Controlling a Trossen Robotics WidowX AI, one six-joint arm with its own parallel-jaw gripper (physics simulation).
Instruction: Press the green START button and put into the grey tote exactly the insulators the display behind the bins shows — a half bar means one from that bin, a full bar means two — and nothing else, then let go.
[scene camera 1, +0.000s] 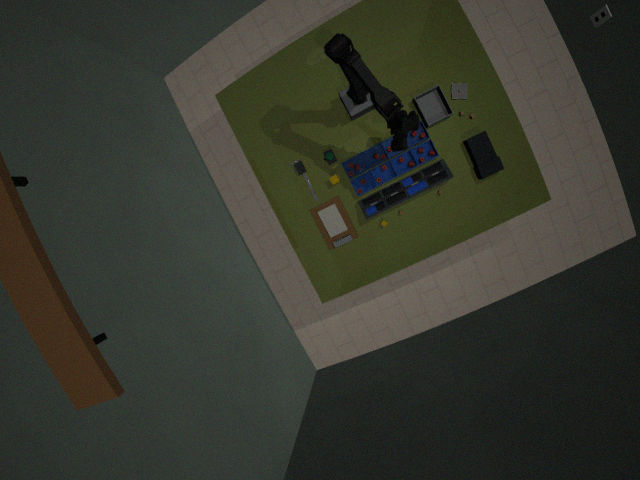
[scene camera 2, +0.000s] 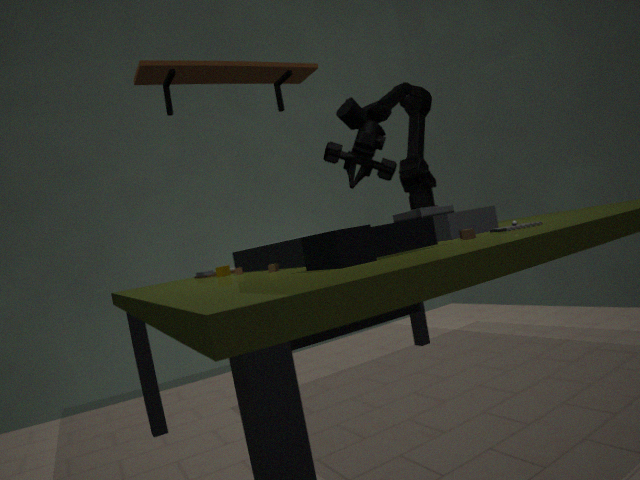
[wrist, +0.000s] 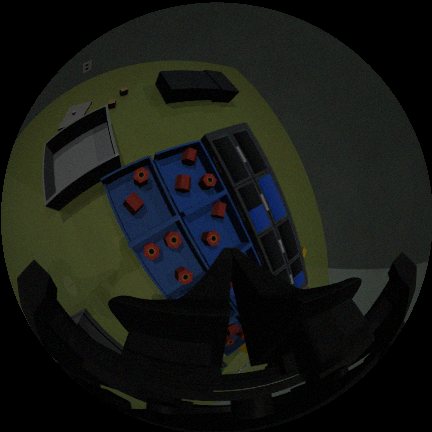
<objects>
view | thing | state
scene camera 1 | grey tote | -
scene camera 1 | black box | -
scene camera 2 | my gripper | -
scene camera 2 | black box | -
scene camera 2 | dark display panel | -
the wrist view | my gripper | -
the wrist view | grey tote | -
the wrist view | black box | -
</objects>
